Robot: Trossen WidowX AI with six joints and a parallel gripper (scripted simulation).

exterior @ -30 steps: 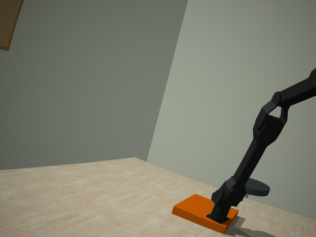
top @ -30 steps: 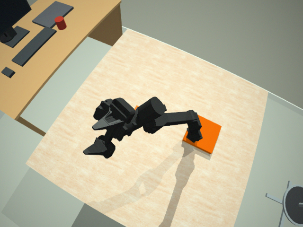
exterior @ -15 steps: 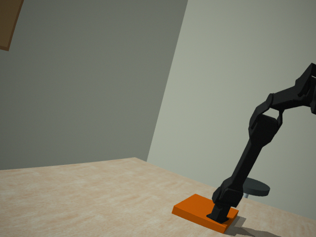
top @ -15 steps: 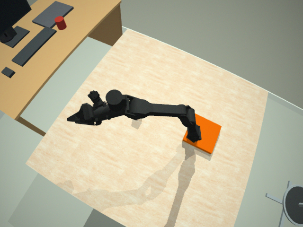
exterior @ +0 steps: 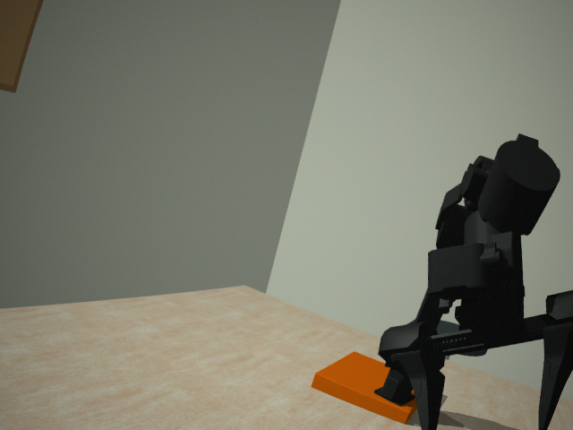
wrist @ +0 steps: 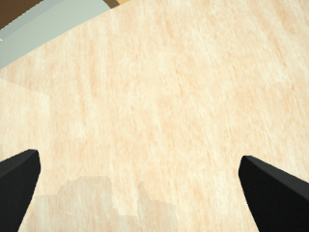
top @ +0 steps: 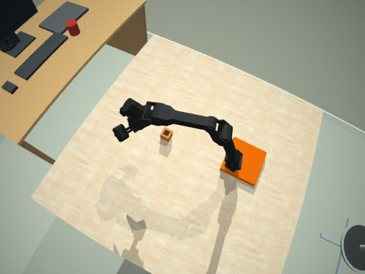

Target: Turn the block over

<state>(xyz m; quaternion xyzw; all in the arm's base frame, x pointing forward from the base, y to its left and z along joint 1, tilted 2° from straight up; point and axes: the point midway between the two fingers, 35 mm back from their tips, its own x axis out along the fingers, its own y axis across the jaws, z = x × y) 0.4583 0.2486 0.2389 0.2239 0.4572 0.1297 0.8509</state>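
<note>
The orange block lies 10 cm behind my gripper tip, 18 cm to the right of it and 20 cm below it.
</note>
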